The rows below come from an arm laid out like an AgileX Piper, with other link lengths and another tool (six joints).
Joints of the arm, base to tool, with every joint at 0 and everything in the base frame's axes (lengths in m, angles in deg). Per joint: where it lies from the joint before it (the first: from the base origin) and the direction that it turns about. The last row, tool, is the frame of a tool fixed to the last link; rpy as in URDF.
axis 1: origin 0 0 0.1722 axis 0 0 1
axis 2: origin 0 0 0 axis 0 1 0
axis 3: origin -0.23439 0 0.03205 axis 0 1 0
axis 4: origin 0.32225 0 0.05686 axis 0.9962 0 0.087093
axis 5: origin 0 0 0 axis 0 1 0
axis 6: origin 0.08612 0 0.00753 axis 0.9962 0 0.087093
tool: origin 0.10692 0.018 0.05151 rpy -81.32 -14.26 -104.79
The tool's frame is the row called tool.
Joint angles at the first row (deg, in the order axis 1, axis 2, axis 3, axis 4, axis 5, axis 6):
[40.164 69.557 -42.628 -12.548 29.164 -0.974]
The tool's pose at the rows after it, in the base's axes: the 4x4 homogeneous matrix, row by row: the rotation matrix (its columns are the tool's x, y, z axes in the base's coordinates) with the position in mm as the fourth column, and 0 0 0 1 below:
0.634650 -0.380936 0.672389 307.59; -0.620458 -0.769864 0.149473 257.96; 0.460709 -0.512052 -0.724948 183.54; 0 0 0 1
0.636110 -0.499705 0.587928 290.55; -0.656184 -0.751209 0.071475 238.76; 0.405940 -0.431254 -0.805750 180.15; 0 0 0 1
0.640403 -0.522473 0.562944 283.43; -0.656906 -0.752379 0.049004 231.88; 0.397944 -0.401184 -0.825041 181.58; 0 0 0 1
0.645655 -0.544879 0.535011 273.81; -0.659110 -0.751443 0.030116 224.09; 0.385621 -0.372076 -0.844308 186.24; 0 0 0 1
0.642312 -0.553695 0.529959 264.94; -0.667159 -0.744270 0.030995 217.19; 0.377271 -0.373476 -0.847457 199.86; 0 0 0 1
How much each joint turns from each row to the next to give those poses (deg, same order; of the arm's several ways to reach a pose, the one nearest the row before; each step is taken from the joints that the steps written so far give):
[0.001 -3.150 0.000 1.604 7.161 5.559]
[0.000 -2.980 0.000 2.120 10.084 2.750]
[-0.001 -1.432 0.000 0.459 3.552 0.114]
[0.000 -2.179 0.000 0.802 4.241 -0.058]
[0.001 -3.437 0.000 0.630 3.495 -0.056]

